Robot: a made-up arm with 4 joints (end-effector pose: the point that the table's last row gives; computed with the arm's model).
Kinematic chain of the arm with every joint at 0, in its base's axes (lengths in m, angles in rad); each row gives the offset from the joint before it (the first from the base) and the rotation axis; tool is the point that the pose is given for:
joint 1: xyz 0 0 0.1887 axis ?
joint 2: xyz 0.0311 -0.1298 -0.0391 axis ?
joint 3: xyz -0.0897 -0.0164 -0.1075 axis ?
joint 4: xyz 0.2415 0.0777 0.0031 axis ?
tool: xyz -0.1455 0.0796 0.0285
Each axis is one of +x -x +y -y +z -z.
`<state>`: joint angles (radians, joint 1 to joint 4).
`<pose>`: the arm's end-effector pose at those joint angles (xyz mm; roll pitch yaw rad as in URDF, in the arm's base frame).
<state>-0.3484 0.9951 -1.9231 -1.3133</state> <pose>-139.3 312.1 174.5 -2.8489 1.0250 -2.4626</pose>
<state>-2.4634 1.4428 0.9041 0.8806</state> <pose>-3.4 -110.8 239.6 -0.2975 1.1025 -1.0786</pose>
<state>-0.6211 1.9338 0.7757 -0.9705</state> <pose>150.3 -278.0 261.5 -0.3792 1.3524 -2.7795</pose>
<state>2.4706 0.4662 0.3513 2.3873</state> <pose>-122.6 -226.2 365.0 3.1167 0.5133 0.9820</pose>
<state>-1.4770 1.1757 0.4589 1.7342</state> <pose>-116.2 -169.7 82.6 1.0631 -0.2299 0.4761</pose>
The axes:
joint 1: -y
joint 2: +x
joint 3: -y
joint 4: +z

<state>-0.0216 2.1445 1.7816 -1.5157</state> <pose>-154.2 -405.5 226.0 -1.2968 1.0499 1.6317</pose>
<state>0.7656 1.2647 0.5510 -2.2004</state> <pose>100.2 -208.6 457.4 2.3952 1.3263 0.2097</pose>
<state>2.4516 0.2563 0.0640 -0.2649</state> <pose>-8.7 57.9 274.1 -3.0972 -0.6665 -2.7924</pose>
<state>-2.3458 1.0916 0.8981 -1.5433</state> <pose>77.3 -175.6 -47.0 -1.1065 -0.6454 -2.4971</pose>
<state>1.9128 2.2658 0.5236 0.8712</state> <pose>13.5 -102.4 194.4 -1.8867 -0.4087 -2.2086</pose>
